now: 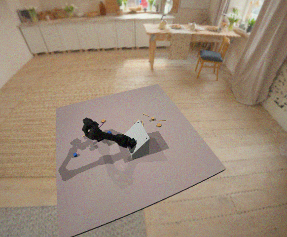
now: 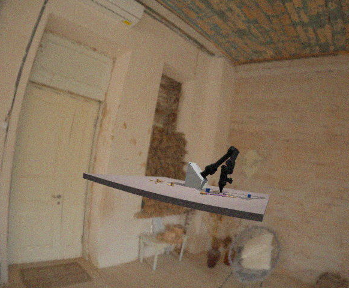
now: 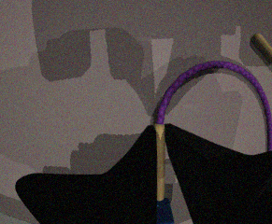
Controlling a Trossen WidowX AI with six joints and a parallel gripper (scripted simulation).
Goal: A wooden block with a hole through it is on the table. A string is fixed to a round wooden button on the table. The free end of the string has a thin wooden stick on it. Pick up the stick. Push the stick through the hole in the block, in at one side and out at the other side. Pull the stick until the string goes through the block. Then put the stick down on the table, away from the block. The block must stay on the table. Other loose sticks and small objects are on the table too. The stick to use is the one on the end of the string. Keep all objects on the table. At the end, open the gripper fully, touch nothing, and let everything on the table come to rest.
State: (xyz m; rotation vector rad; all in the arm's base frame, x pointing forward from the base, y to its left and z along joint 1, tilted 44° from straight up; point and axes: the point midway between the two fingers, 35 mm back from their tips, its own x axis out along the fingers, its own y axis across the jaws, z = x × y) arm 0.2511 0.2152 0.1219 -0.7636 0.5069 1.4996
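The blue cube is 10 mm ahead of my gripper tip and 110 mm to the right of it. Also, from my gripper tip: round wooden button: 200 mm ahead, 100 mm to the right, 10 mm below; thin wooden stick: 20 mm to the right.
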